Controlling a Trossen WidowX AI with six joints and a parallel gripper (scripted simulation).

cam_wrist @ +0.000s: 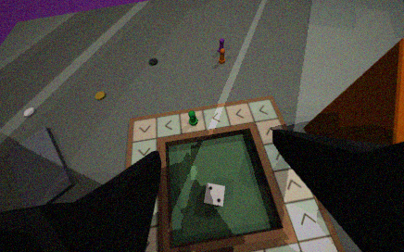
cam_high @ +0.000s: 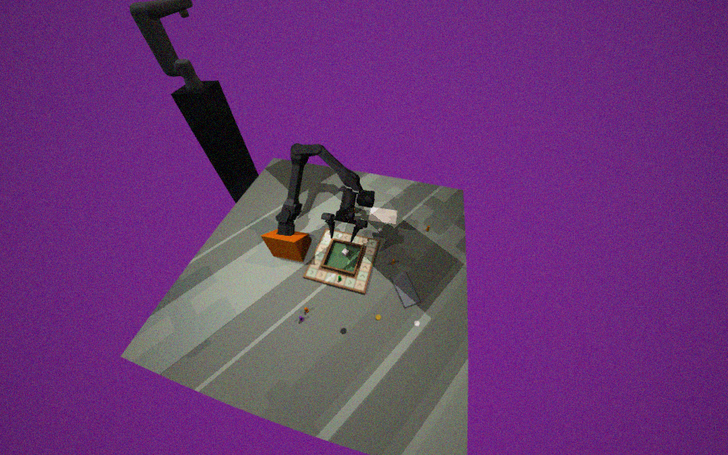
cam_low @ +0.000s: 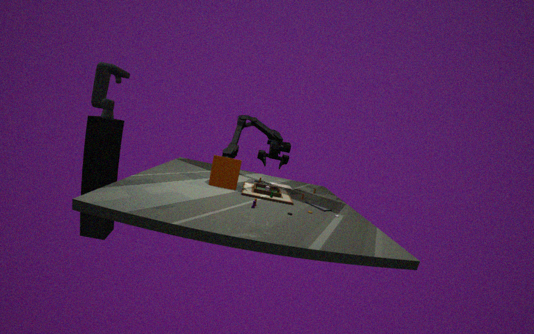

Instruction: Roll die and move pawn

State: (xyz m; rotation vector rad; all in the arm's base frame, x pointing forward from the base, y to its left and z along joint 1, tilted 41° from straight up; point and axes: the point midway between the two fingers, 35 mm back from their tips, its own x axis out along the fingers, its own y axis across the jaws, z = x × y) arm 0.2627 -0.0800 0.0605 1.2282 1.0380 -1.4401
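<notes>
The green pawn is 13 cm below my gripper tip and 11 cm to the right of it. Also, from my gripper tip: yellow disc (26 cm to the right, 18 cm ahead, 16 cm below); green dice tray (15 cm below); white die (13 cm below, 2 cm to the left, 1 cm ahead).
</notes>
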